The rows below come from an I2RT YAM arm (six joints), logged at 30 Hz.
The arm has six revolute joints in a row. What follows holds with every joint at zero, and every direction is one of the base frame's.
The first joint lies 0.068 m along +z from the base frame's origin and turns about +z.
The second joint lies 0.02 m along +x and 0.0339 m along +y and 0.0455 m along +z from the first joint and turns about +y.
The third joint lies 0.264 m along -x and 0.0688 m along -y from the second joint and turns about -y.
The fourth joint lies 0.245 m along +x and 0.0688 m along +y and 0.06 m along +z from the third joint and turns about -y.
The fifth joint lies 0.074 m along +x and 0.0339 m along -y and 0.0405 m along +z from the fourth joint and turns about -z.
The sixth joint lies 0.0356 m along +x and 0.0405 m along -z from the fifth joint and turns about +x.
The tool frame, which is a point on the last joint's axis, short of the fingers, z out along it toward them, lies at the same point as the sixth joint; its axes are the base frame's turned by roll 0, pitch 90 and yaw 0 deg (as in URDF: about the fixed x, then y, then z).
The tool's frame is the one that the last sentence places.
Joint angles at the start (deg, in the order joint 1, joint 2, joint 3, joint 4, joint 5, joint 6):
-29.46, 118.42, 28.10, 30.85, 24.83, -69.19
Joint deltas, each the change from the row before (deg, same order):
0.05, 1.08, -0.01, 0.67, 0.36, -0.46
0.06, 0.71, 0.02, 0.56, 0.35, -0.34
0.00, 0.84, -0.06, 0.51, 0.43, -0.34
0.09, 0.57, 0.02, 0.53, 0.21, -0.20
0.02, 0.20, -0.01, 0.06, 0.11, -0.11
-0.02, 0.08, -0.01, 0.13, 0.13, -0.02
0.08, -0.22, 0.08, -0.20, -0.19, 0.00
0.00, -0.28, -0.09, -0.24, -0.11, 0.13
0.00, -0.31, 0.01, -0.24, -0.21, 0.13
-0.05, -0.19, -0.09, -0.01, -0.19, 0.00
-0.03, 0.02, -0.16, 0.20, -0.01, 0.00
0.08, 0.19, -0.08, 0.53, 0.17, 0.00
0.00, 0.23, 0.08, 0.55, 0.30, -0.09
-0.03, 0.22, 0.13, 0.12, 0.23, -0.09
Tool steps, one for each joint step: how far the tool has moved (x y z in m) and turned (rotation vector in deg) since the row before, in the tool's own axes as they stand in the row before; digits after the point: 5 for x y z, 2 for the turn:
-0.00010, 0.00305, 0.00248, -0.22, 0.44, -0.68
-0.00027, 0.00167, 0.00160, 0.02, 0.33, -0.44
0.00028, 0.00264, 0.00189, -0.18, 0.52, -0.51
-0.00050, 0.00127, 0.00119, 0.07, 0.15, -0.28
0.00001, 0.00074, 0.00041, -0.09, 0.14, -0.19
0.00011, 0.00009, 0.00021, 0.07, 0.12, 0.01
-0.00055, -0.00083, -0.00055, 0.04, -0.26, -0.02
0.00027, -0.00017, -0.00077, -0.08, -0.09, 0.11
-0.00006, -0.00081, -0.00071, 0.00, -0.22, 0.17
0.00029, -0.00025, -0.00047, 0.00, -0.18, 0.08
0.00041, 0.00057, -0.00011, 0.01, 0.00, 0.03
-0.00029, 0.00031, 0.00019, 0.29, 0.03, 0.05
-0.00032, -0.00055, 0.00063, 0.44, 0.16, 0.09
-0.00012, -0.00012, 0.00073, 0.10, 0.23, -0.05

